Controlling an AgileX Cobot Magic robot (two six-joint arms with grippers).
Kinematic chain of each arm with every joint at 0, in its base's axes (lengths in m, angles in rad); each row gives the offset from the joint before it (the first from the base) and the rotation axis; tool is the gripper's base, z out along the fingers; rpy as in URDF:
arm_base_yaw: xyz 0 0 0.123 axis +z
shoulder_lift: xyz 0 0 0 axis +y
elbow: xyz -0.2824 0 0.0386 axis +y
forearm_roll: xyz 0.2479 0 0.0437 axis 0.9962 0 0.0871
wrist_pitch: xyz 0 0 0 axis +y
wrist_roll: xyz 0.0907 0 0.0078 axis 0.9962 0 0.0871
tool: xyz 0 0 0 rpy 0 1.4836 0
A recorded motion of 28 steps. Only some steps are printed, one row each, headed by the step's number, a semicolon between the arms.
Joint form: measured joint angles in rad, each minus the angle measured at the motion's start. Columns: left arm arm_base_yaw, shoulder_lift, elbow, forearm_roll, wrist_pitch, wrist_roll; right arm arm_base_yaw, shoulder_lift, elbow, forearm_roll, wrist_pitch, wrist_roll.
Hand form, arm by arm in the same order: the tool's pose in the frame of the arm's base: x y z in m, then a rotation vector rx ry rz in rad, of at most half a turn. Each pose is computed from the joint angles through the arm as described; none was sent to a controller.
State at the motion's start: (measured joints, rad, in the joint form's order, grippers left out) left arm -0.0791 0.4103 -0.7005 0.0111 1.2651 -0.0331; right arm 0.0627 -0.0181 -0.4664 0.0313 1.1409 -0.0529
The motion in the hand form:
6: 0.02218 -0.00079 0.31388 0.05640 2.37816 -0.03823; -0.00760 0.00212 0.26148 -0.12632 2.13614 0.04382
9: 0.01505 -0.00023 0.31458 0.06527 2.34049 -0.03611; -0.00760 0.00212 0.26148 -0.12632 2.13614 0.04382
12: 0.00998 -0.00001 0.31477 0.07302 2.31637 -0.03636; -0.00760 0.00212 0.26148 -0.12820 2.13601 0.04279
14: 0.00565 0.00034 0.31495 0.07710 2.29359 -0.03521; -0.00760 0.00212 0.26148 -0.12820 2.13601 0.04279
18: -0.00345 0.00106 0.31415 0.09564 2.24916 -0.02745; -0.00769 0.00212 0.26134 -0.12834 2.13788 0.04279
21: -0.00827 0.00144 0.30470 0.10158 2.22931 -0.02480; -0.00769 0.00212 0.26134 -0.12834 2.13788 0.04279
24: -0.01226 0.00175 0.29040 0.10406 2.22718 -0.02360; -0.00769 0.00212 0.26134 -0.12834 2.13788 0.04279
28: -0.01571 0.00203 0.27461 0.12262 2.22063 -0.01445; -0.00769 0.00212 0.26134 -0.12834 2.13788 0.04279
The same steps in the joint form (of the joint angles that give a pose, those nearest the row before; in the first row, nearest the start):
6: 0.0000 -0.0885 0.0067 0.0000 0.0019 0.0023; 0.0000 0.0000 0.0000 0.0000 0.0000 0.0000
9: 0.0001 -0.1259 0.0066 -0.0001 0.0020 0.0110; 0.0000 0.0000 0.0000 0.0000 0.0000 0.0000
12: 0.0001 -0.1517 0.0067 -0.0022 0.0039 0.0182; 0.0000 0.0000 0.0000 0.0000 0.0000 -0.0018
14: -0.0001 -0.1744 0.0066 -0.0021 0.0039 0.0223; 0.0000 0.0000 0.0000 0.0000 0.0000 -0.0018
18: 0.0000 -0.2227 0.0093 -0.0021 0.0060 0.0404; -0.0001 0.0000 0.0000 0.0000 0.0019 -0.0018
21: 0.0000 -0.2710 0.0457 -0.0021 -0.0017 0.0465; -0.0001 0.0000 0.0000 0.0000 0.0019 -0.0018
24: 0.0001 -0.3248 0.0974 -0.0022 -0.0015 0.0489; -0.0001 0.0000 0.0000 0.0000 0.0019 -0.0018
28: 0.0000 -0.3848 0.1542 -0.0021 -0.0039 0.0658; -0.0001 0.0000 0.0000 0.0000 0.0019 -0.0018

